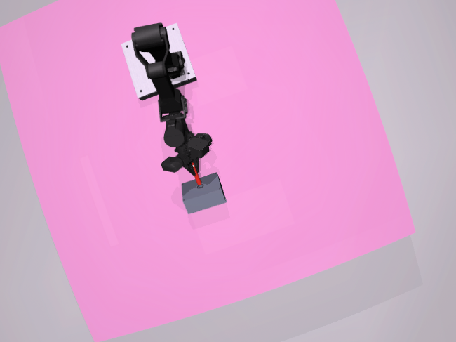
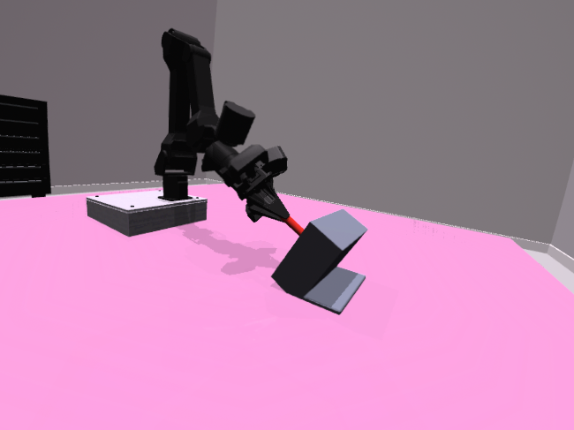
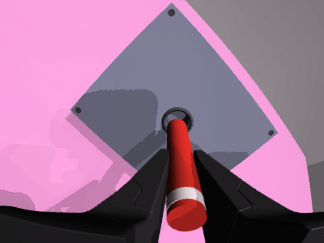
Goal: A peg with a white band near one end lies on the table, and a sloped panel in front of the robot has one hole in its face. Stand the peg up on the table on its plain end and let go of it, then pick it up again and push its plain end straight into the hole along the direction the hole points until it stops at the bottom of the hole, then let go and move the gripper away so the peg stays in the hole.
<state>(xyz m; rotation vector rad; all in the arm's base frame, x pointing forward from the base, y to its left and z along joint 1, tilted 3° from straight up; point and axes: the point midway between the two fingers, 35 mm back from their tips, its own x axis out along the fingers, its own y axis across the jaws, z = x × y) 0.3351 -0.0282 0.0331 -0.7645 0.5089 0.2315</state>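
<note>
Now: gripper tip 70 mm short of the sloped panel and 40 mm above it. The rest, counted from my gripper tip: grey foot 90 mm below, 90 mm ahead; then red peg 10 mm behind, 10 mm above.
</note>
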